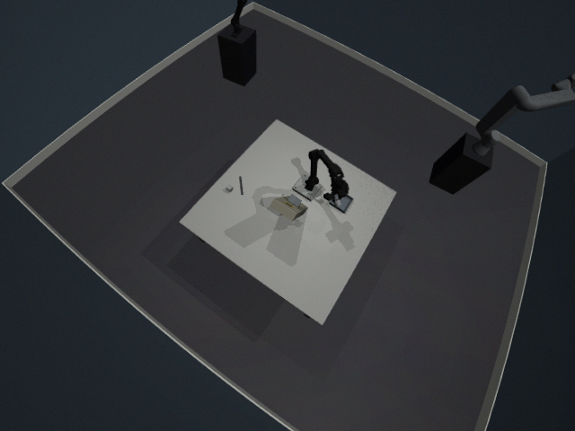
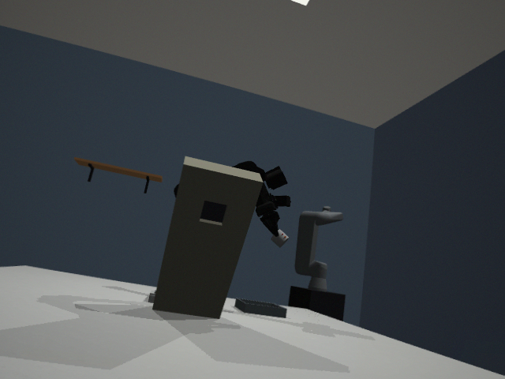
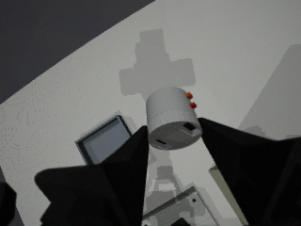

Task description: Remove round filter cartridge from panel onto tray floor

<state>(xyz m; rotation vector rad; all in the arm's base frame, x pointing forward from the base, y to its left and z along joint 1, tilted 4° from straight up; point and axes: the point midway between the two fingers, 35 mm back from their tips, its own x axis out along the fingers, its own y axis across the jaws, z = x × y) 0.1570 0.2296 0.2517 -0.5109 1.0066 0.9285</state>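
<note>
Right now my gripper tip is 17 cm past the square tray, 5 cm to the right of it and 25 cm above it. Also, from my gripper tip: round filter cartridge right at my gripper tip; then small white piece 18 cm ahead, 81 cm to the right, 24 cm below.
</note>
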